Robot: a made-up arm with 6 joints.
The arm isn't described. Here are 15 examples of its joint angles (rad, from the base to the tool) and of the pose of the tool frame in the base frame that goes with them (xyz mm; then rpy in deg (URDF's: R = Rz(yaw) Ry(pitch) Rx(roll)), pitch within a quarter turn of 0, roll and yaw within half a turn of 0).
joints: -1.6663 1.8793 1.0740 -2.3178 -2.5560 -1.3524
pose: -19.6 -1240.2 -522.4 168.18 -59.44 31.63
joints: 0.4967 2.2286 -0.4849 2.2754 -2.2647 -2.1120
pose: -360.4 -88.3 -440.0 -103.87 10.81 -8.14
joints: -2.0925 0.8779 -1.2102 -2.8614 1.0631 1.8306
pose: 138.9 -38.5 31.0 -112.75 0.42 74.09
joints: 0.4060 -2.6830 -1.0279 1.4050 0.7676 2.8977
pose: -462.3 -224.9 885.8 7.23 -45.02 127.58
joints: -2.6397 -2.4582 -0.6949 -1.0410 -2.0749 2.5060
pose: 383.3 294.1 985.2 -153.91 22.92 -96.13
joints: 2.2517 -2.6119 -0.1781 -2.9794 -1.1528 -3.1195
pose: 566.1 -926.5 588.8 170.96 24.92 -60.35
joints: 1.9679 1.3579 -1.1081 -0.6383 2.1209 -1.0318
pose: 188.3 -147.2 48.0 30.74 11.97 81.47
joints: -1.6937 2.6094 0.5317 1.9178 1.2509 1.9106
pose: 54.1 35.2 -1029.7 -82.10 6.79 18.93
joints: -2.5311 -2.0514 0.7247 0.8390 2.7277 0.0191
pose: 1215.9 969.2 434.0 57.30 35.33 -123.51
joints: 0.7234 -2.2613 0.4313 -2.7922 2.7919 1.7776
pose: -1127.5 -813.5 544.2 96.24 6.76 34.66
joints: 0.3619 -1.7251 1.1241 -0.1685 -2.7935 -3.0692
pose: -1441.5 -698.9 688.0 166.60 -2.93 24.02
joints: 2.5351 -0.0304 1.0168 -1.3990 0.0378 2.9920
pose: -485.3 366.9 1919.9 -87.53 -60.30 140.94
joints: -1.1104 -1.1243 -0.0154 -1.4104 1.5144 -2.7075
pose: -23.2 -5.4 1590.2 -51.18 -6.98 -160.43
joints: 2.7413 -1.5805 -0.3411 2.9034 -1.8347 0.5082
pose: 268.0 -266.7 1430.8 -33.53 -3.36 -9.75
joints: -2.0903 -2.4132 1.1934 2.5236 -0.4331 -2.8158
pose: 744.4 1063.0 -535.2 -151.08 45.46 80.52
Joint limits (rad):
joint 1: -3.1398..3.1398
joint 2: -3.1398..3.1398
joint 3: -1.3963..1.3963
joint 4: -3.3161..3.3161
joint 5: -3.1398..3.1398
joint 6: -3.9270..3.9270
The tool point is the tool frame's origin. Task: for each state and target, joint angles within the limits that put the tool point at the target. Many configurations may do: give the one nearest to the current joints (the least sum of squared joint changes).
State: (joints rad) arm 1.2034 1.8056 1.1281 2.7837 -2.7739 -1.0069
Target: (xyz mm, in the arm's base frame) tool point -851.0 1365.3 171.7
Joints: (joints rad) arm 2.0429 1.5481 1.1808 2.8039 -2.7739 -1.0069
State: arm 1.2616 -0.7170 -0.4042 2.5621 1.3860 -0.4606
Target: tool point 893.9 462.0 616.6
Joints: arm 0.3627 0.1818 -0.4153 2.4815 1.3860 -0.4606
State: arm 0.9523 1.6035 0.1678 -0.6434 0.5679 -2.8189
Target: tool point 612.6 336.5 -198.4
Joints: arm 0.6678 1.0349 -0.3153 -0.6559 0.5679 -2.8189
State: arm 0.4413 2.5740 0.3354 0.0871 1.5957 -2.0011
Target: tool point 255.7 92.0 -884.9
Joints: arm 0.9049 2.2230 0.3498 0.1213 1.5957 -2.0011
